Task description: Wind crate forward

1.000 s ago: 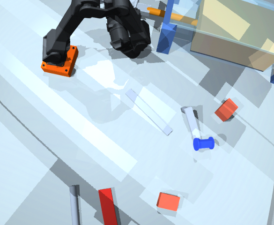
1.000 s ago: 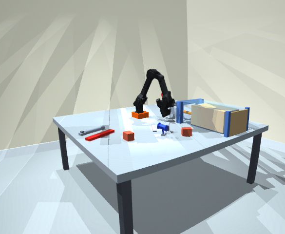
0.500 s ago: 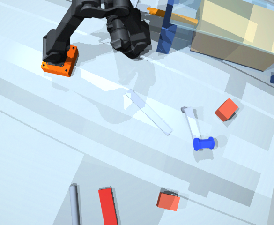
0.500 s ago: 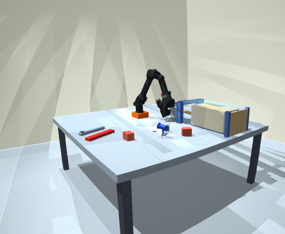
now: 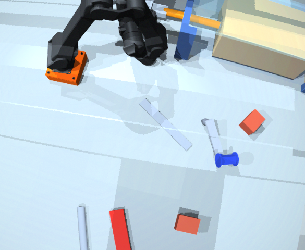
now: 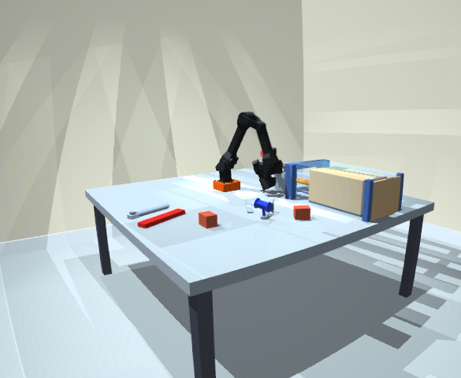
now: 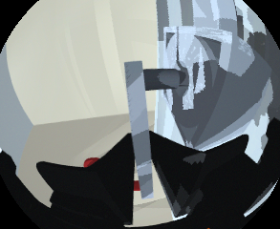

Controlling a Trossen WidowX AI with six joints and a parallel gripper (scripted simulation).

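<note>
Right now my gripper tip is 10 mm past the grey crank handle, 20 mm to the left of it and 10 mm below it. Round my gripper tip: red knob 40 mm behind, 30 mm to the right, 40 mm above; round winch 30 mm ahead, 10 mm to the left, 90 mm below; blue steel frame 200 mm ahead, 10 mm to the left, 20 mm below.
</note>
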